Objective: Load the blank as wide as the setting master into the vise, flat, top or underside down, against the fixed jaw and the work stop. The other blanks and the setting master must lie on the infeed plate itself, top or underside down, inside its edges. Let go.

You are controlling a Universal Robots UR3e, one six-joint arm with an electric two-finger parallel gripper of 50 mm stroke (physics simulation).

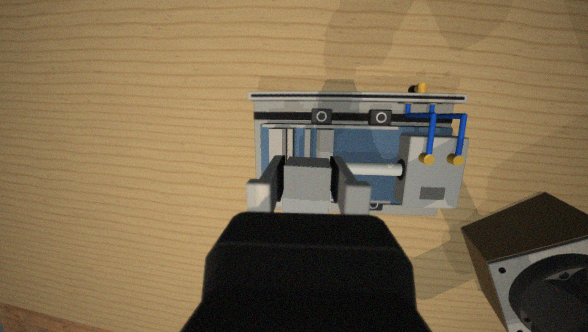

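Seen in the pictures: gripper, fingertip midpoint: [307, 170]; arm's base, origin of the base link: [560, 292].
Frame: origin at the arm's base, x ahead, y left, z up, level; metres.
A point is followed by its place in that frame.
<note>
My gripper [307, 170] {z 0.101, x 0.380, y -0.108 m} is shut on a light grey blank [306, 181] {z 0.115, x 0.379, y -0.103 m}, which sits between the two fingers over the left part of the vise. The vise [431, 172] {z -0.011, x 0.230, y -0.115 m} has a blue bed, a white screw rod and a grey block at its right end. Pale upright jaw bars [276, 142] {z -0.011, x 0.423, y -0.106 m} stand at its left, and another pale jaw bar [325, 141] {z -0.011, x 0.365, y -0.121 m} shows just behind the blank. The blank and fingers hide the lower parts of the bars and the work stop. Whether the blank touches the vise cannot be told. The infeed plate and setting master do not show.
Blue handles [431, 135] {z 0.003, x 0.252, y -0.157 m} with yellow knobs rise over the vise's right end. A grey rail [357, 97] {z -0.057, x 0.335, y -0.184 m} runs along the vise's far side, with a yellow knob [421, 88] {z -0.070, x 0.250, y -0.218 m} beyond it. A dark box-shaped base [530, 227] {z -0.047, x 0.037, y -0.067 m} with a round opening stands at the lower right.
</note>
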